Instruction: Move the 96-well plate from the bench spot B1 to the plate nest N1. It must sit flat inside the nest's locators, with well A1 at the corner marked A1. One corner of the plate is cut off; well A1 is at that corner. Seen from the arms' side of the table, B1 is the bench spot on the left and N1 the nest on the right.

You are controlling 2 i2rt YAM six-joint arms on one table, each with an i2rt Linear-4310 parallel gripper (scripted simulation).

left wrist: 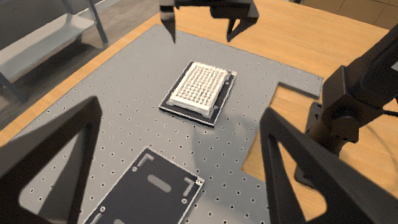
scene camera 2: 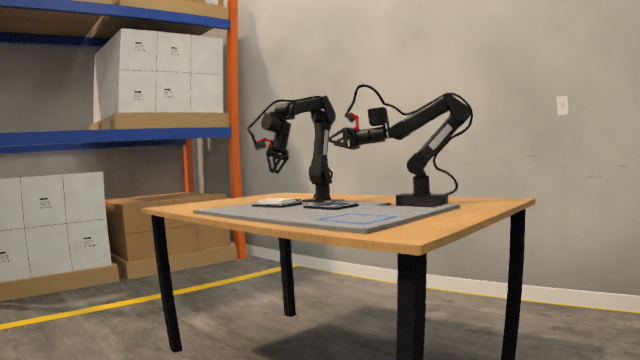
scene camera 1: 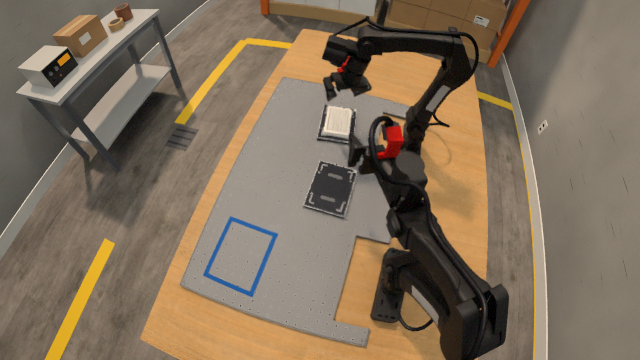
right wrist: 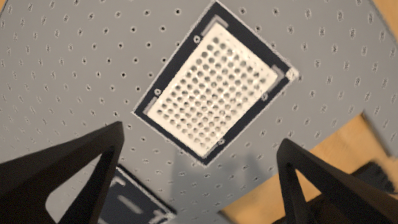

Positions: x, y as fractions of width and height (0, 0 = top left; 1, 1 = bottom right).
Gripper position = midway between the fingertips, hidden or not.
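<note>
A white 96-well plate (scene camera 1: 0.53, 0.36), (left wrist: 0.50, 0.41), (right wrist: 0.50, 0.42) is visible in the scene. The right gripper (scene camera 1: 0.53, 0.27), (left wrist: 0.51, 0.18), (right wrist: 0.51, 0.62) can be seen as well, and so can the left gripper (left wrist: 0.46, 0.49). With them are a black nest (right wrist: 0.61, 0.16) and a black nest (scene camera 1: 0.50, 0.52).
</note>
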